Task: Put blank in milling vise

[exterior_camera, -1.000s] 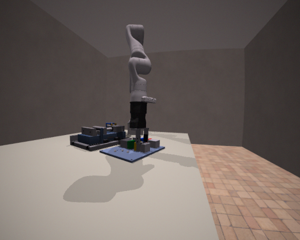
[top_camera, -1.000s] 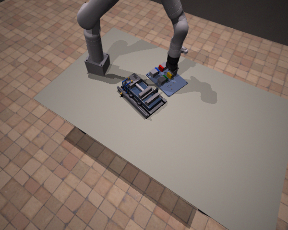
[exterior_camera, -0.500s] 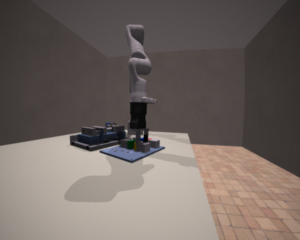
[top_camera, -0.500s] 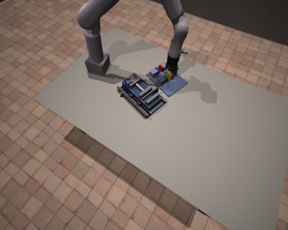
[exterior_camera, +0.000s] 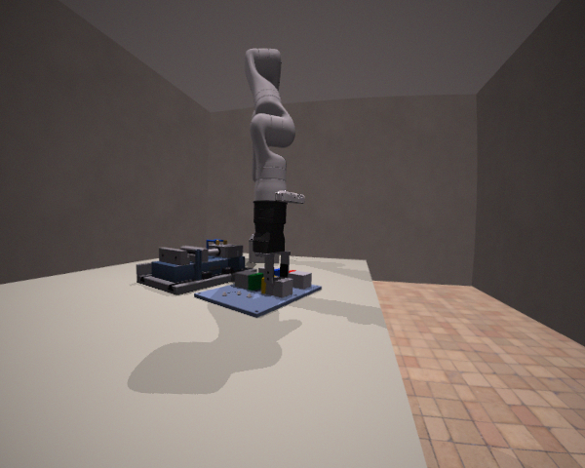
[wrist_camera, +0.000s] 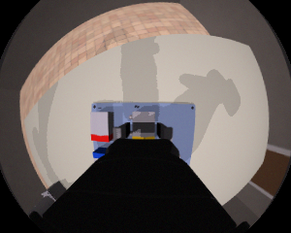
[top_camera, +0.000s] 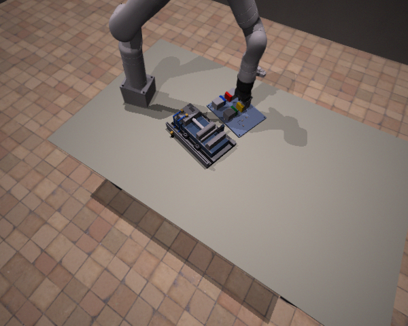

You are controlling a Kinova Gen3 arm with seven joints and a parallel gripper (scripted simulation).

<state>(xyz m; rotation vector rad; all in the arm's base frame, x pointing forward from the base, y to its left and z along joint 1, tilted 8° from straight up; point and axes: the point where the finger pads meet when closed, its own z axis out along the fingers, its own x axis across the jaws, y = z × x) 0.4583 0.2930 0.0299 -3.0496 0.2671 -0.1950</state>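
Now: the yellow-ended blank 30 mm below my hand. Also, from my hand: green-ended blank 20 mm behind, 90 mm to the right, 30 mm below; then red-ended blank 90 mm behind, 20 mm to the left, 30 mm below; then blue plate 10 mm behind, 40 mm to the right, 50 mm below.
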